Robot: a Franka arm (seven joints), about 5 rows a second.
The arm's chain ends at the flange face. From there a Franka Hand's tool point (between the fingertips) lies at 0.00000 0.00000 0.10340 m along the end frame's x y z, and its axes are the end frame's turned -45 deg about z.
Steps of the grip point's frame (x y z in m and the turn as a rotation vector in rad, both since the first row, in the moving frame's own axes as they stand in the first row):
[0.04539 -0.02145 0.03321 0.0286 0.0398 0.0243]
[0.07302 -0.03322 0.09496 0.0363 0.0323 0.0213]
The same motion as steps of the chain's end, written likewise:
[0.01605 -0.04227 0.03333 0.0484 0.0079 0.0243]
[0.02838 -0.07011 0.09508 0.0485 -0.0028 0.0213]

